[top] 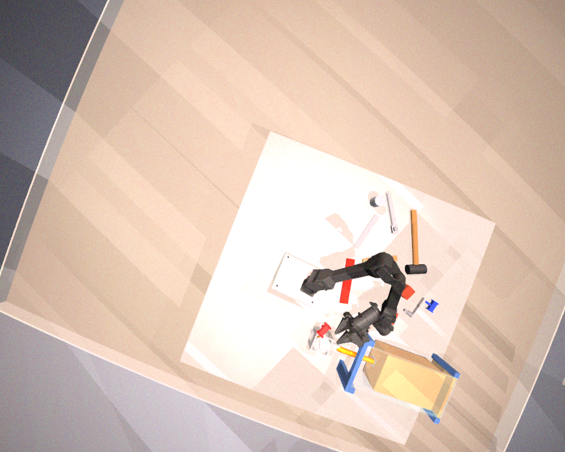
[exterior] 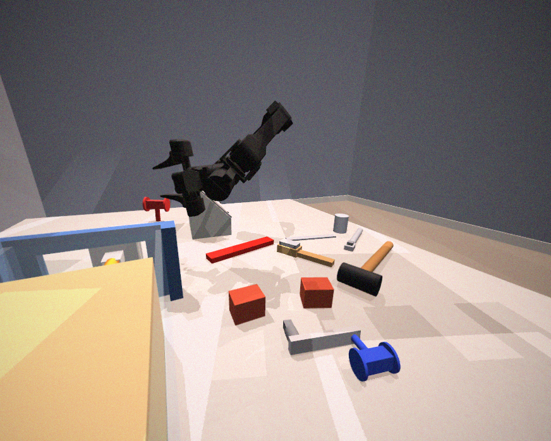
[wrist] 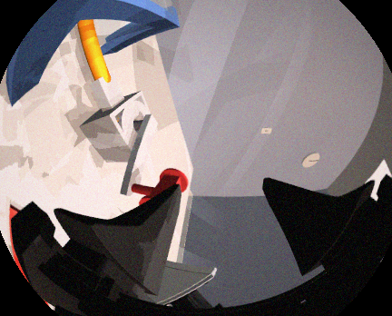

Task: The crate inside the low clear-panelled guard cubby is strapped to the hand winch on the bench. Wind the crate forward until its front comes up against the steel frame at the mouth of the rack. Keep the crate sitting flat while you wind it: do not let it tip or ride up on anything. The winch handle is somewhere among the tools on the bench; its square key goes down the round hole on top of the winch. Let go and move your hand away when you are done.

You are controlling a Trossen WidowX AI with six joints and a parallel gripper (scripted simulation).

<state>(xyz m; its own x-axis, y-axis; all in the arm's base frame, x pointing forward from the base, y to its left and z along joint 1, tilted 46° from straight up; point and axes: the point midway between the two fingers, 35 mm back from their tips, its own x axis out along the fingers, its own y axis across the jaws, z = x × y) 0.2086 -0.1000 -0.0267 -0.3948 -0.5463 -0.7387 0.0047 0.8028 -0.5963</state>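
My gripper tip is now 10 mm past the winch handle, 50 mm to the left of it and 110 mm above it. Also, from my gripper tip: red knob 40 mm behind, 10 mm to the right, 80 mm below; winch 120 mm to the right, 190 mm below; blue steel frame 180 mm ahead, 80 mm to the right, 120 mm below.
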